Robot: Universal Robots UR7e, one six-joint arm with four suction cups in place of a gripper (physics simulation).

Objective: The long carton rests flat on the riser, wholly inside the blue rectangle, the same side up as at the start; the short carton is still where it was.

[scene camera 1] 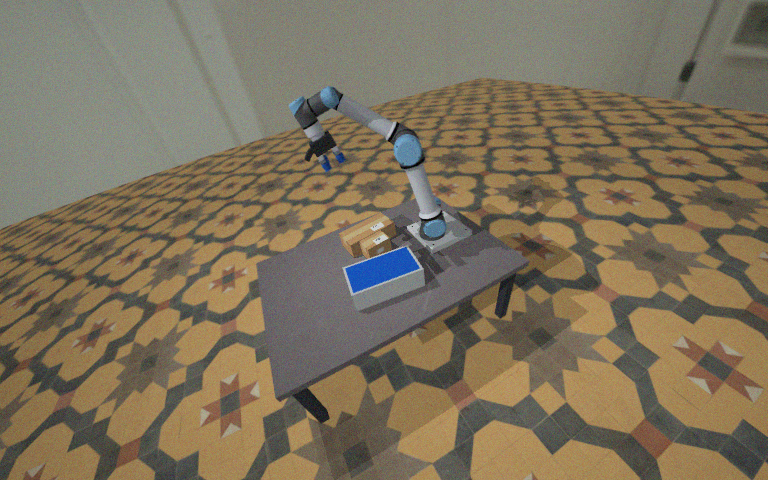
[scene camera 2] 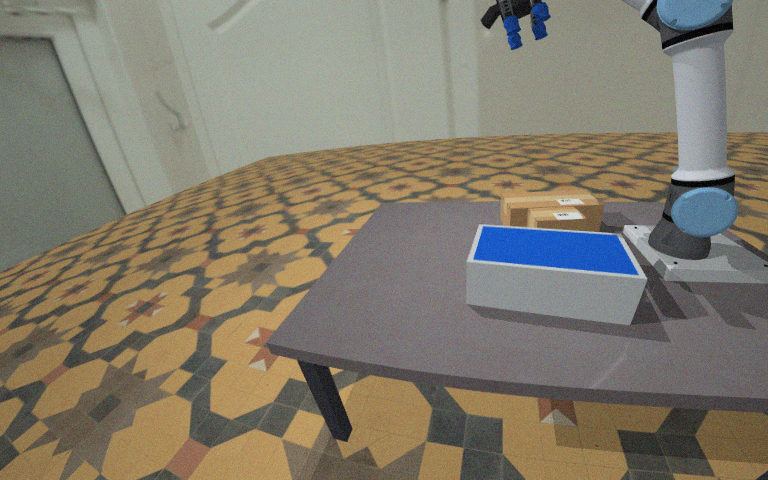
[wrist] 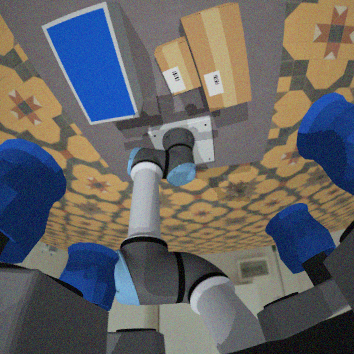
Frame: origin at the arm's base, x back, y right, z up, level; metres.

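Seen in the pictures: end effector, tool point: [scene camera 1: 333, 161] [scene camera 2: 528, 34] [wrist: 190, 207]; arm's base, origin of the base link: [scene camera 2: 677, 247] [wrist: 177, 139].
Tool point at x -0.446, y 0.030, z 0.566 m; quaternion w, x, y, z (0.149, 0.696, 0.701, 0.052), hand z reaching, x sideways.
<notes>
Offsets run from my tool point to a thing's top centre. Level surfaces: height alone.
The long carton @(dx +0.087, dy +0.132, dz -0.498 m) [scene camera 1: 357, 231] [scene camera 2: 515, 216] [wrist: 220, 55] lies flat on the table, its white label on top. The short carton @(dx +0.100, dy -0.002, dz -0.498 m) [scene camera 1: 375, 245] [scene camera 2: 542, 218] [wrist: 179, 57] lies close beside it, label up, between it and the riser. The light grey riser @(dx +0.066, dy -0.261, dz -0.479 m) [scene camera 1: 390, 289] [scene camera 2: 549, 295] [wrist: 128, 55] bears the blue rectangle @(dx +0.066, dy -0.261, dz -0.479 m) [scene camera 1: 382, 270] [scene camera 2: 555, 249] [wrist: 90, 65], which has nothing on it. My suction gripper [scene camera 1: 333, 160] [scene camera 2: 526, 27] [wrist: 185, 212] is open, its blue cups holding nothing. It hangs tilted, high above the table and well clear of both cartons. In scene camera 2, the riser hides the cartons' lower parts.
The arm's pale base plate [scene camera 1: 461, 226] [scene camera 2: 736, 266] [wrist: 204, 145] is fixed to the dark grey table @(dz -0.599 m) [scene camera 1: 305, 316] [scene camera 2: 385, 316] [wrist: 150, 20], near the cartons' label ends. The arm's links rise from it and reach over to the gripper.
</notes>
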